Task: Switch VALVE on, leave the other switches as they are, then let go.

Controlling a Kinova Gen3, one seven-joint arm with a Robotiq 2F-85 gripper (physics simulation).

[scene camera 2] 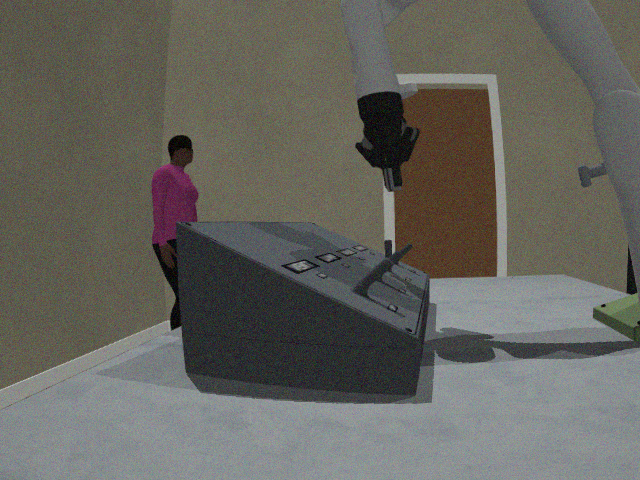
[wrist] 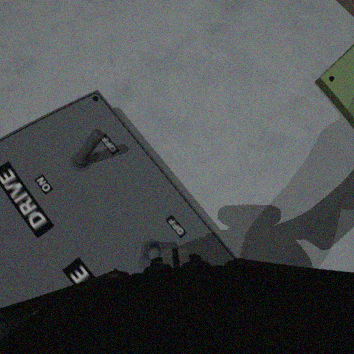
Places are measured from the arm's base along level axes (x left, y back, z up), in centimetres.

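Pixels of known places: gripper, fingertip midpoint: (scene camera 2: 394, 191) (wrist: 175, 263).
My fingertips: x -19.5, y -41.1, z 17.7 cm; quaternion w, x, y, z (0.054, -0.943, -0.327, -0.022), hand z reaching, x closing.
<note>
Ahead of a thing's pixels: the offset from my fingertips to its top centre. "*": to the spot under its first point. Level surfaces: height alone.
The grey console (scene camera 2: 289, 320) (wrist: 55, 240) has a sloped face with lever switches. The DRIVE lever {dx -11.7, dy +3.8, dz -9.0 cm} (wrist: 90, 149) leans toward its OFF label. In the scene view the nearest lever {dx +22.6, dy -7.1, dz -9.0 cm} (scene camera 2: 382, 271) slants toward the console's low edge, and the dark tip of another lever {dx -0.7, dy -1.1, dz -7.9 cm} (scene camera 2: 388, 248) stands up behind it. A label {dx -2.8, dy -7.7, dz -9.5 cm} (wrist: 78, 271) ending in E is partly covered by the gripper body, so VALVE cannot be read. Beside it, a round lever base (wrist: 151, 249) shows dimly near a second OFF label {* dx +0.3, dy +2.0, dz -14.4 cm} (wrist: 175, 226). My gripper (scene camera 2: 392, 189) (wrist: 175, 263) is shut and empty, above the levers.
A green block (scene camera 2: 622, 315) (wrist: 342, 82) lies off the console's low side. A person in a pink top (scene camera 2: 174, 201) stands behind the console's high side. A brown door (scene camera 2: 447, 180) is in the back wall. The arm's shadow falls across the table {dz -21.9 cm} (scene camera 2: 310, 439).
</note>
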